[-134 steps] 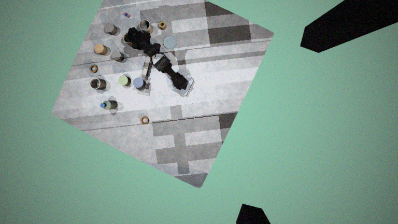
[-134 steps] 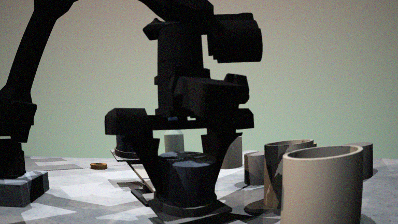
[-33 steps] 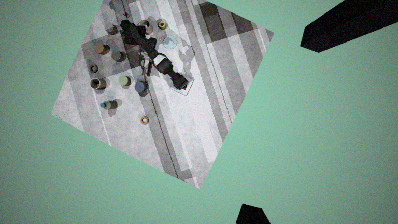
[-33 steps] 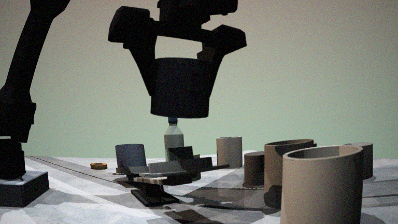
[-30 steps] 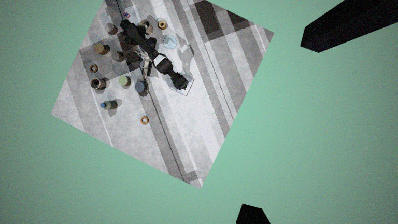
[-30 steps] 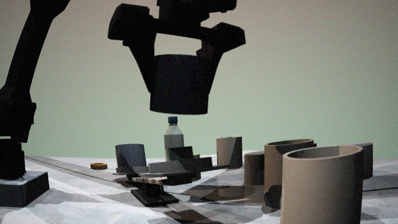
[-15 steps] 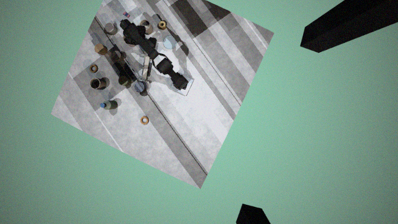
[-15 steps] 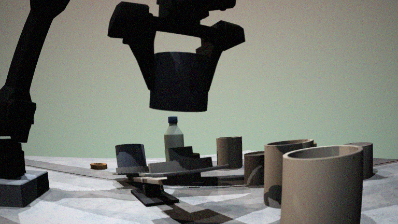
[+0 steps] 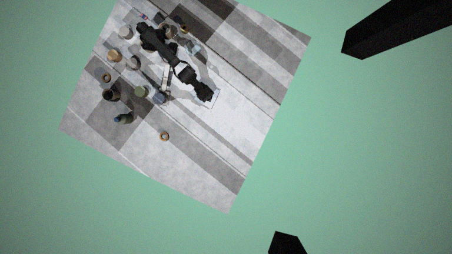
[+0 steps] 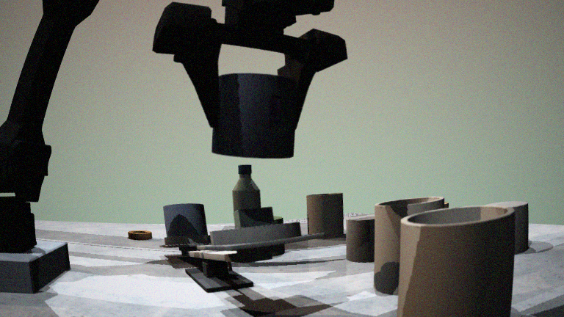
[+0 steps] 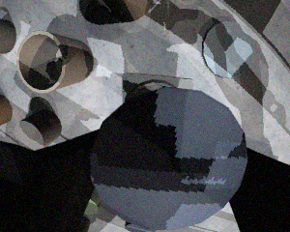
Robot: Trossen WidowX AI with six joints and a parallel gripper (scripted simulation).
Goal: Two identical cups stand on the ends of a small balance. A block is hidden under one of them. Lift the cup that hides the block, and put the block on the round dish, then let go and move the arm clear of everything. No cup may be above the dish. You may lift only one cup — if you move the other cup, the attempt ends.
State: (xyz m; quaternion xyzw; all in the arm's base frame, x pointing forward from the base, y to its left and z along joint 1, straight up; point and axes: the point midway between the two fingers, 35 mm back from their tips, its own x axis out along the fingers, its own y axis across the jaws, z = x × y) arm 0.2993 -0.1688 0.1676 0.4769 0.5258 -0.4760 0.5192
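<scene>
Now: gripper tip 8 cm above the grey-green block and 1 cm to the right of it. From my gripper tip the other things lie so: green cylinder 27 cm to the left, 13 cm below, 13 cm ahead; pale blue round dish 17 cm below, 12 cm behind, 10 cm to the right; small balance 15 cm below, 14 cm to the left, 1 cm behind.
</scene>
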